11 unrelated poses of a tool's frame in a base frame.
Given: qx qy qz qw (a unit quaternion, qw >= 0); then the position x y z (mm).
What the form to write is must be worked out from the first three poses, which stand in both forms.
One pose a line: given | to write
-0.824 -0.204 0.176 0.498 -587 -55 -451 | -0.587 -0.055 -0.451 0.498 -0.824 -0.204 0.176
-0.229 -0.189 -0.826 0.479 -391 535 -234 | -0.391 0.535 -0.234 0.479 -0.229 -0.189 -0.826
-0.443 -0.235 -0.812 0.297 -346 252 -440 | -0.346 0.252 -0.440 0.297 -0.443 -0.235 -0.812
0.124 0.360 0.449 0.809 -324 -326 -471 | -0.324 -0.326 -0.471 0.809 0.124 0.360 0.449
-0.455 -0.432 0.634 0.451 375 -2 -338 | 0.375 -0.002 -0.338 0.451 -0.455 -0.432 0.634
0.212 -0.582 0.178 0.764 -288 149 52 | -0.288 0.149 0.052 0.764 0.212 -0.582 0.178
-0.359 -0.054 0.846 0.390 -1 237 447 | -0.001 0.237 0.447 0.390 -0.359 -0.054 0.846
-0.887 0.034 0.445 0.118 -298 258 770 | -0.298 0.258 0.770 0.118 -0.887 0.034 0.445
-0.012 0.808 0.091 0.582 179 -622 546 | 0.179 -0.622 0.546 0.582 -0.012 0.808 0.091
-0.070 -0.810 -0.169 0.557 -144 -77 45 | -0.144 -0.077 0.045 0.557 -0.070 -0.810 -0.169
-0.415 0.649 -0.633 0.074 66 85 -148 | 0.066 0.085 -0.148 0.074 -0.415 0.649 -0.633
